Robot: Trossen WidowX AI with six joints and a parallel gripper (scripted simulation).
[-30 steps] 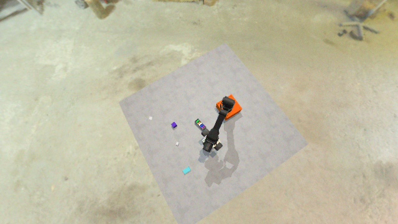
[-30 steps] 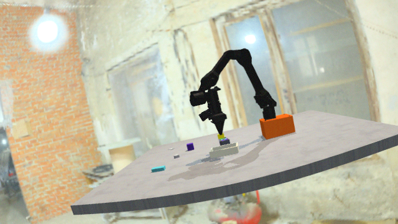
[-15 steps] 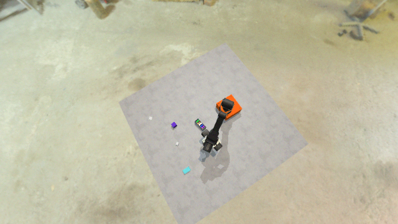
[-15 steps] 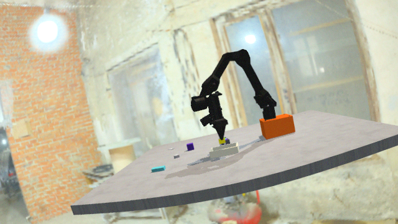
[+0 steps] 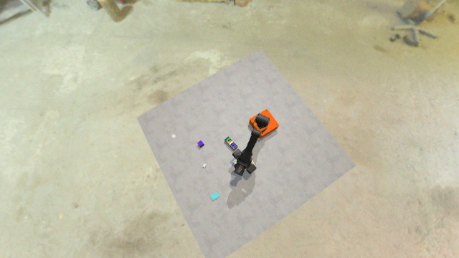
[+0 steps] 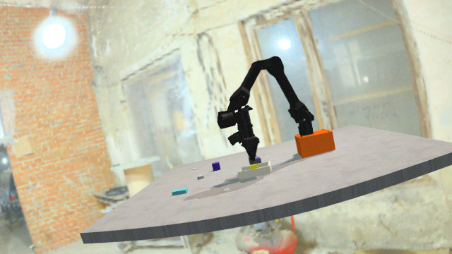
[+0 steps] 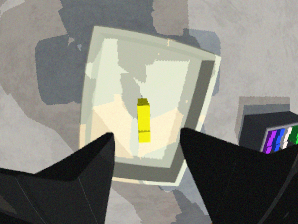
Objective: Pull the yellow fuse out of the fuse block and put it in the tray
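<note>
The yellow fuse is 30 mm below my gripper tip. Round my gripper tip: purple fuse (10 mm ahead, 150 mm to the right, 30 mm below); then blue fuse (20 mm ahead, 160 mm to the right, 30 mm below); then cream tray (60 mm below).
</note>
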